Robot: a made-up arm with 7 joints.
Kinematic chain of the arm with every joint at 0, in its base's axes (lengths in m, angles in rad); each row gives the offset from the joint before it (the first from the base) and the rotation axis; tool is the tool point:
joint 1: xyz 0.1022 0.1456 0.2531 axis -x
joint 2: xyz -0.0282 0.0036 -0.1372 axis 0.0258 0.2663 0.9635
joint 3: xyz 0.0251 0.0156 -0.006 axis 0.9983 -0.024 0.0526
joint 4: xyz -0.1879 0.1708 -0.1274 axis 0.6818 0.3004 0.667
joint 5: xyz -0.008 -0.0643 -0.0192 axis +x
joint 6: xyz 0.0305 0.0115 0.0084 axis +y
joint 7: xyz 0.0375 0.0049 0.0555 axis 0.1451 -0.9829 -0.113
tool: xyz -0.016 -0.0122 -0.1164
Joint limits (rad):
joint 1: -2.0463..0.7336
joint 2: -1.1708..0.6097
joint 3: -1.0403..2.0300
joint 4: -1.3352..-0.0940
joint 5: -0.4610..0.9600
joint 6: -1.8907..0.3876
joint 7: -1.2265..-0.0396
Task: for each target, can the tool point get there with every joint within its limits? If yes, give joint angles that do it. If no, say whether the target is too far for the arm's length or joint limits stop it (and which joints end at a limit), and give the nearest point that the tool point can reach.
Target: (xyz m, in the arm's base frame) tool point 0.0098 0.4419 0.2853
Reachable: yes | joints -1.2324 -0.5003 -0.1112 -0.7518 -0.2044 -1.1563 -0.1931
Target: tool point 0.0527 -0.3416 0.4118
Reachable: no: joint limits stop it (at a limit: joint 1, joint 2, joint 3, joint 4, joint 7) | nearest point -0.0302 -0.1751 0.1794 | short by 0.298 m
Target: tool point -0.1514 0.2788 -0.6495
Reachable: no: too far | nearest point -0.0269 0.2109 -0.1896 | short by 0.481 m
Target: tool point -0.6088 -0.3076 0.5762
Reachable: no: too far | nearest point -0.1874 0.0751 0.4231 | short by 0.590 m
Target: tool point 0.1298 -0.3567 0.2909
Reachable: no: joint limits stop it (at a limit: joint 1, joint 2, joint 3, joint 4, joint 6, joint 7) | nearest point -0.0183 -0.1858 0.1629 | short by 0.260 m
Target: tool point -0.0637 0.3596 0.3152
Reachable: yes | joints -1.1413 0.0214 0.8156 -0.6893 0.0746 -1.3937 -0.3389
